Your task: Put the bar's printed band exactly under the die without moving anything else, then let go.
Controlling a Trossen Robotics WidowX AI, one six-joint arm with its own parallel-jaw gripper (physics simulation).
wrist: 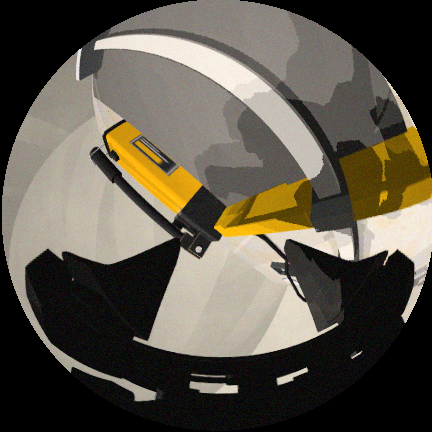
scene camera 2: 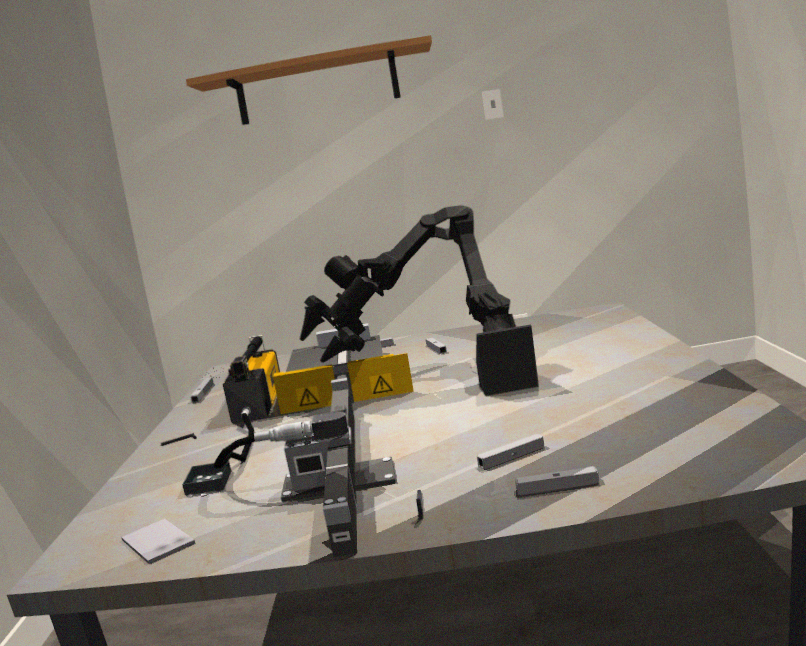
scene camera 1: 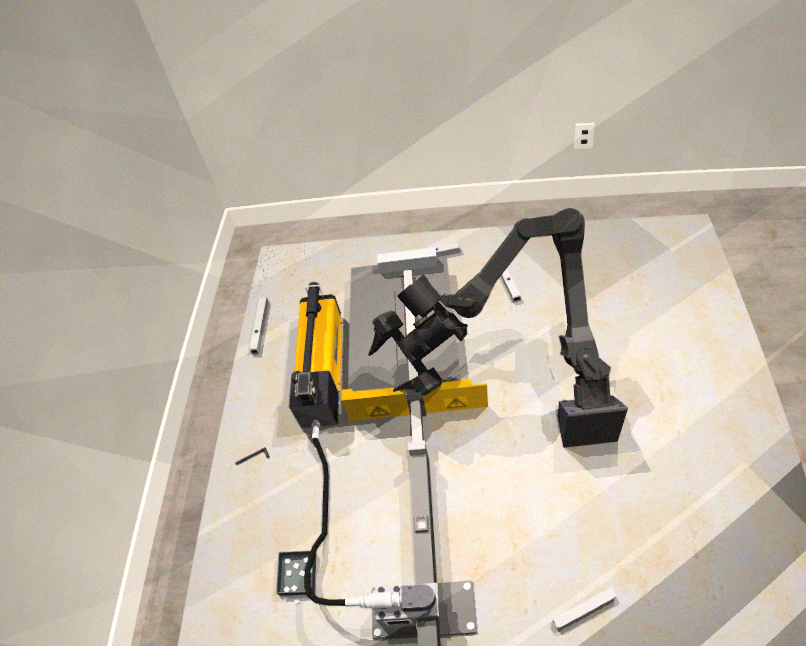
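Pixels of known places: gripper, fingertip midpoint: (wrist: 234,244) (scene camera 2: 311,350) (scene camera 1: 381,372); arm's base at its link origin: (scene camera 2: 503,341) (scene camera 1: 594,404).
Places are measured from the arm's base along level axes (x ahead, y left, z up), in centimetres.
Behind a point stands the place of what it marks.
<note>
A long pale bar (scene camera 1: 407,279) @[y -46.3, x 33.2, z -3.5 cm] (wrist: 215,65) @[y -25.1, x 34.8, z -3.4 cm] lies along a dark grey plate (scene camera 1: 370,289) @[y -47.1, x 42.9, z -5.4 cm] and runs toward the slot in the yellow guard (scene camera 1: 370,405) @[y -12.5, x 45.8, z -4.6 cm] (scene camera 2: 306,388) @[y -12.3, x 44.4, z -5.3 cm] (wrist: 270,212). I cannot make out its printed band. The die sits in or below the punch head (scene camera 1: 418,597) @[y 32.1, x 40.3, z 1.5 cm] (scene camera 2: 329,425) @[y 33.9, x 40.5, z 0.6 cm] at the front, and the die itself is hidden. My gripper (scene camera 1: 384,371) @[y -15.7, x 41.8, z 2.5 cm] (scene camera 2: 312,349) @[y -15.7, x 41.8, z 2.5 cm] (wrist: 234,244) @[y -15.7, x 41.8, z 2.5 cm] is open and empty. It hangs above the plate behind the guard, tilted, one finger overlapping the bar in scene camera 1.
A yellow and black pump (scene camera 1: 329,336) @[y -31.7, x 53.5, z -2.1 cm] (scene camera 2: 248,397) @[y -12.6, x 58.0, z -4.9 cm] (wrist: 155,167) @[y -29.7, x 53.0, z -3.9 cm] stands left of the plate. Its black hose (scene camera 1: 325,491) @[y 4.0, x 58.0, z -9.3 cm] passes a small dark tray (scene camera 1: 280,571) @[y 20.3, x 68.4, z -9.4 cm] (scene camera 2: 188,485) @[y 25.0, x 68.0, z -8.6 cm]. A pale block (scene camera 1: 407,257) @[y -52.0, x 32.2, z -1.4 cm] is at the plate's back. Short tubes (scene camera 1: 259,325) (scene camera 2: 557,482) and a hex key (scene camera 1: 252,456) @[y -7.6, x 75.0, z -10.0 cm] lie around.
</note>
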